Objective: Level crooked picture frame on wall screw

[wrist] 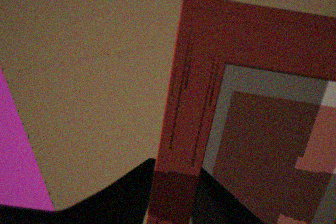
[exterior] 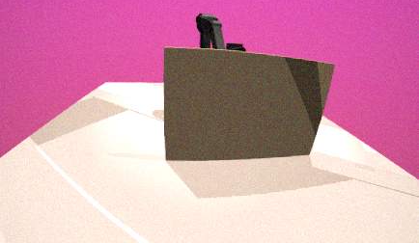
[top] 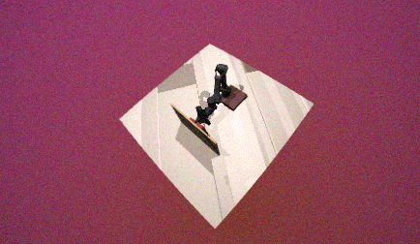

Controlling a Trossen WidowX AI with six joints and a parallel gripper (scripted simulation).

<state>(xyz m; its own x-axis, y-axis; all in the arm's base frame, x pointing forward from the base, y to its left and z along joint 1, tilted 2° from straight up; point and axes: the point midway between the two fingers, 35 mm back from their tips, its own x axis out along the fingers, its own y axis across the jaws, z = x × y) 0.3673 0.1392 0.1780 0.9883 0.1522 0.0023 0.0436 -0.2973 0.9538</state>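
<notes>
Right now the picture frame is 50 mm below my gripper tip and 20 mm to the left of it. Round my gripper tip: wall panel 60 mm below, 10 mm to the left, 10 mm ahead.
</notes>
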